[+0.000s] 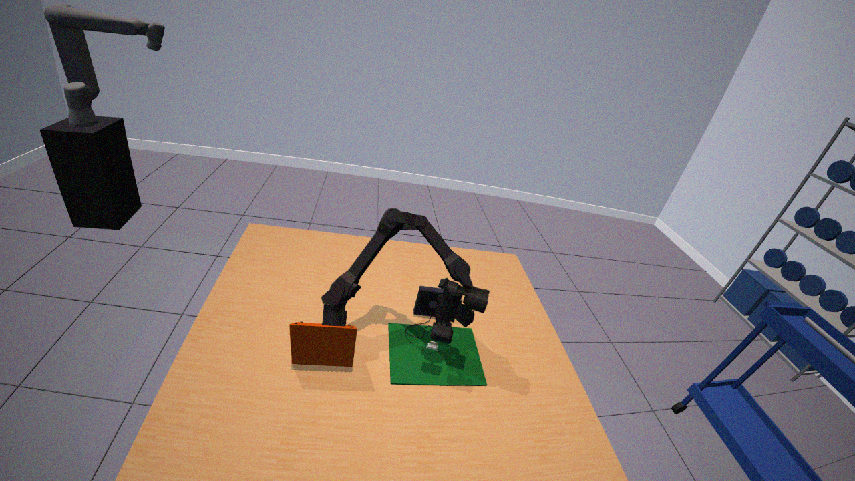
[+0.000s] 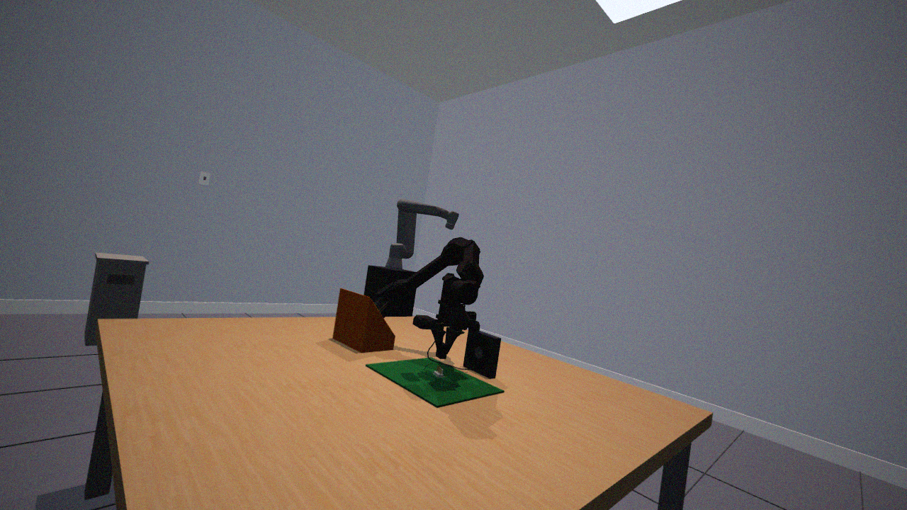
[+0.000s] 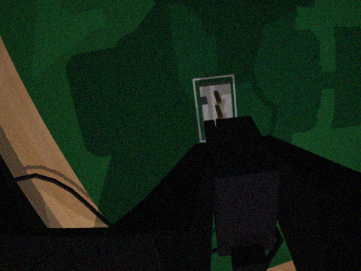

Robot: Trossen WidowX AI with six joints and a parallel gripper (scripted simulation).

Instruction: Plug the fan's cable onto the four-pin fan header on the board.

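Now: gripper tip 8 cm above the green board and 2 cm to the left of it. Round my gripper tip: black fan 15 cm to the left, 2 cm ahead, 1 cm below; then black plug 1 cm behind, 1 cm above.
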